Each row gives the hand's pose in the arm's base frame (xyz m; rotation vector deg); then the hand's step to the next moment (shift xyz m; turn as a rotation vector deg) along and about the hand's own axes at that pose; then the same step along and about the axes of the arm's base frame.
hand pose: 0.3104 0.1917 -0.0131 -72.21 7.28 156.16
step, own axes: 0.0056 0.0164 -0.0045 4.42 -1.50 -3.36
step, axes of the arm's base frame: -0.0028 -0.0163 -0.0069 -0.07 1.42 -5.57
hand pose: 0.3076 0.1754 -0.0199 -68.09 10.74 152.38
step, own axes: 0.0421 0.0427 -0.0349 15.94 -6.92 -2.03
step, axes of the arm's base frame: -0.0130 -0.0422 -0.0535 -7.12 8.66 -13.43
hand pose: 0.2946 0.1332 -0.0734 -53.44 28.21 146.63
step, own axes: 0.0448 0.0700 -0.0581 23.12 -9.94 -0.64
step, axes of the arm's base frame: -0.0324 -0.0766 -0.0581 -11.61 13.49 -17.80
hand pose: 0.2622 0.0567 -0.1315 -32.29 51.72 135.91
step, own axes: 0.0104 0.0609 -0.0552 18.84 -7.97 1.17
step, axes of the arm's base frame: -0.0348 -0.0737 -0.0147 -9.86 12.09 -13.28
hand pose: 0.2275 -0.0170 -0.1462 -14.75 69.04 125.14
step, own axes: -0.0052 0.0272 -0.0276 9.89 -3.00 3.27
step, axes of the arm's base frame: -0.0158 -0.0353 0.0057 -5.56 8.06 -4.65
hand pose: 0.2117 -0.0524 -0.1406 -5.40 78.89 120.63
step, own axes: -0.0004 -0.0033 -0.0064 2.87 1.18 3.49
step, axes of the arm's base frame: 0.0004 -0.0047 -0.0054 -2.02 3.95 1.46
